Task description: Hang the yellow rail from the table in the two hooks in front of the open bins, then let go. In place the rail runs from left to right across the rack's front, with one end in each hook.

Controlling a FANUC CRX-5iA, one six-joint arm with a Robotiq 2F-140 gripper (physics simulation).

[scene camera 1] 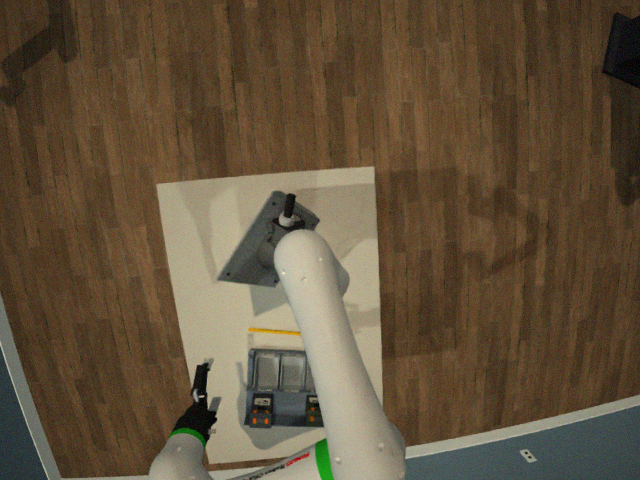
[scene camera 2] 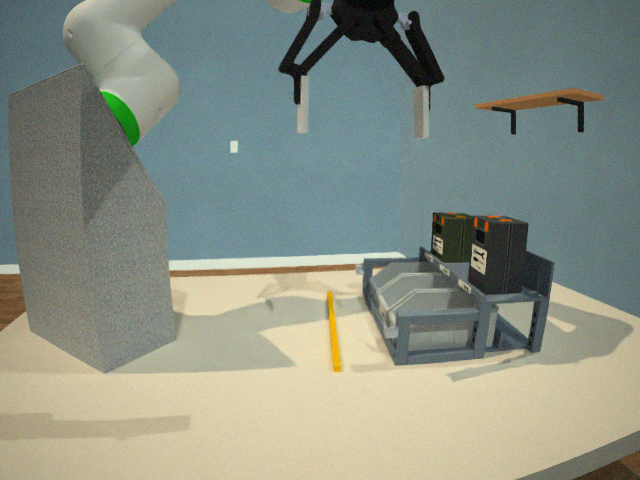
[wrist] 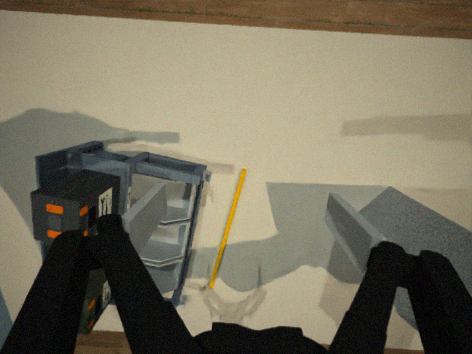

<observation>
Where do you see a dark grey box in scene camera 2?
498, 243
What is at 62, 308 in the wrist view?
My gripper.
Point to a dark grey box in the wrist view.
75, 202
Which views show my gripper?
Scene camera 1, scene camera 2 and the wrist view: all of them.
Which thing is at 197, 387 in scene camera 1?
My gripper.
</observation>
